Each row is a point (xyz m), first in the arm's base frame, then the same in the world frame.
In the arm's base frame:
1: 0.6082 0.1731 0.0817
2: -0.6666 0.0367 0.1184
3: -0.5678 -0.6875 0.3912
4: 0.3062 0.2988 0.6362
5: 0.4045 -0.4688 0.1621
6: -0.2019 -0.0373 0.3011
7: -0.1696 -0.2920 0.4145
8: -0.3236 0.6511 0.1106
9: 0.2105 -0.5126 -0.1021
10: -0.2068 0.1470 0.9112
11: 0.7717 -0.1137 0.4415
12: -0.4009 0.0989 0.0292
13: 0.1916 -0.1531 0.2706
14: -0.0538 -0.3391 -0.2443
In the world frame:
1: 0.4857 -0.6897 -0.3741
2: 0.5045 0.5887 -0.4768
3: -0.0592 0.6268 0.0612
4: 0.8498 -0.3581 0.0405
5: -0.0482 -0.3848 -0.0877
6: 0.4620 0.1602 -0.2134
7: 0.2709 0.1777 -0.0086
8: 1.0278 0.1579 -0.6660
9: -0.1729 -0.2128 -0.3411
10: 0.8716 0.1960 0.2736
11: 0.3492 -0.7727 0.0873
12: 0.4992 0.3093 -0.5427
13: 0.3044 -0.2125 -0.1394
14: -0.0438 0.0074 -0.5757

